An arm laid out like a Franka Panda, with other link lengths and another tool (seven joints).
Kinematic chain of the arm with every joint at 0, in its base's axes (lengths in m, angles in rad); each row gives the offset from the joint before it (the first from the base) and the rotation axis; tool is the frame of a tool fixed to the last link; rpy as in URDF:
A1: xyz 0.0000 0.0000 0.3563 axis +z
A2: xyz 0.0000 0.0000 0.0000 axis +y
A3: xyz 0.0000 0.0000 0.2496 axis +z
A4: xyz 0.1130 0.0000 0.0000 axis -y
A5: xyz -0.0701 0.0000 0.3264 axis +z
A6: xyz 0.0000 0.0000 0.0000 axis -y
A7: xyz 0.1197 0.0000 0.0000 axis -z
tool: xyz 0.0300 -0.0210 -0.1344 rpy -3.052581 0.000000 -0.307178
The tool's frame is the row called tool.
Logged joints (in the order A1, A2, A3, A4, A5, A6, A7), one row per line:
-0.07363, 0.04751, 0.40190, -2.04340, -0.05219, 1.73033, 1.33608
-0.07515, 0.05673, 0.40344, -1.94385, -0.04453, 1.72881, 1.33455
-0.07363, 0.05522, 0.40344, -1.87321, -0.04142, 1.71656, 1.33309
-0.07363, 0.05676, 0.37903, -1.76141, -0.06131, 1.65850, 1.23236
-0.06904, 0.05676, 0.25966, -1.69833, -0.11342, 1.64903, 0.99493
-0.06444, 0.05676, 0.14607, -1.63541, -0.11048, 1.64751, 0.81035
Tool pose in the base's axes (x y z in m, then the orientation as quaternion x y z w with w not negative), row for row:
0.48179, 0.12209, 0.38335, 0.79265, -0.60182, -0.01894, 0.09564
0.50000, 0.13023, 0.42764, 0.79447, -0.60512, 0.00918, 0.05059
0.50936, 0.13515, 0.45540, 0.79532, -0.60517, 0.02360, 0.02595
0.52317, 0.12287, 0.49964, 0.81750, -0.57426, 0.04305, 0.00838
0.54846, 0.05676, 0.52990, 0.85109, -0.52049, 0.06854, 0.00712
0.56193, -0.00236, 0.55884, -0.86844, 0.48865, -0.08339, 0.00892
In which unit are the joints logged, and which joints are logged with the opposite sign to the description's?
The joints are logged in radians. Opposite sign: A2.
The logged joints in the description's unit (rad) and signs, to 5 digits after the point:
-0.07363, -0.04751, 0.40190, -2.04340, -0.05219, 1.73033, 1.33608
-0.07515, -0.05673, 0.40344, -1.94385, -0.04453, 1.72881, 1.33455
-0.07363, -0.05522, 0.40344, -1.87321, -0.04142, 1.71656, 1.33309
-0.07363, -0.05676, 0.37903, -1.76141, -0.06131, 1.65850, 1.23236
-0.06904, -0.05676, 0.25966, -1.69833, -0.11342, 1.64903, 0.99493
-0.06444, -0.05676, 0.14607, -1.63541, -0.11048, 1.64751, 0.81035

